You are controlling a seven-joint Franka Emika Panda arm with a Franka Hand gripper.
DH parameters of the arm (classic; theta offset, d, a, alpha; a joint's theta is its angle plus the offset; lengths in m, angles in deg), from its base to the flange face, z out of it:
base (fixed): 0 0 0 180
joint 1: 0 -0.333 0 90
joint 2: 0 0 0 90
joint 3: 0 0.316 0.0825 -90
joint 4: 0 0 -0.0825 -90
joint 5: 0 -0.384 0 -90
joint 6: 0 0 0.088 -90
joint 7: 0 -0.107 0 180
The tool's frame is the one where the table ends.
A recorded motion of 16 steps. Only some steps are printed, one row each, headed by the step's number.
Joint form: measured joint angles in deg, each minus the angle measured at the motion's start. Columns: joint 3, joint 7, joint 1, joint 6, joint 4, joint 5, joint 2.
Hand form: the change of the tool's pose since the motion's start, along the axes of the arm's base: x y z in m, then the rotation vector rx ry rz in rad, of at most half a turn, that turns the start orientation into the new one. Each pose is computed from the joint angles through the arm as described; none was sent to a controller.
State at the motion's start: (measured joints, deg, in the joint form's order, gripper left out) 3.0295 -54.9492 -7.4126 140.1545 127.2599 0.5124 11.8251
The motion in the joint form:
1: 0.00 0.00 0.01 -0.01 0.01 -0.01 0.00
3: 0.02 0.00 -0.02 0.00 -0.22 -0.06 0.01
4: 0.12 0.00 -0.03 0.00 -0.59 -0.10 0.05
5: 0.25 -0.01 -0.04 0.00 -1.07 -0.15 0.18
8: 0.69 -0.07 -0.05 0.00 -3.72 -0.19 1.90
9: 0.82 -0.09 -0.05 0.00 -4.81 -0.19 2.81
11: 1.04 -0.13 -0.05 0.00 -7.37 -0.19 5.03
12: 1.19 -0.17 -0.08 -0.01 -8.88 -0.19 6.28
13: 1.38 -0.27 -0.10 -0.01 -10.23 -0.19 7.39
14: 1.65 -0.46 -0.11 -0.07 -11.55 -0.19 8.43
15: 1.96 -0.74 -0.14 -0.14 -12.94 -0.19 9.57
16: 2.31 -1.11 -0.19 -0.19 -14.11 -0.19 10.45
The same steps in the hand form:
1: -0.0001 -0.0001 -0.0001 0.0000 0.0004 -0.0003
3: 0.0012 0.0006 0.0015 0.0014 -0.0035 -0.0001
4: 0.0031 0.0020 0.0037 0.0033 -0.0090 0.0011
5: 0.0056 0.0038 0.0059 0.0056 -0.0148 0.0026
8: 0.0186 0.0106 0.0081 0.0126 -0.0301 0.0081
9: 0.0239 0.0128 0.0070 0.0148 -0.0329 0.0096
11: 0.0361 0.0173 0.0032 0.0196 -0.0382 0.0117
12: 0.0431 0.0204 0.0013 0.0228 -0.0421 0.0135
13: 0.0492 0.0236 -0.0003 0.0262 -0.0458 0.0146
14: 0.0549 0.0275 -0.0016 0.0301 -0.0490 0.0153
15: 0.0606 0.0321 -0.0035 0.0345 -0.0513 0.0152
16: 0.0652 0.0372 -0.0043 0.0393 -0.0547 0.0146

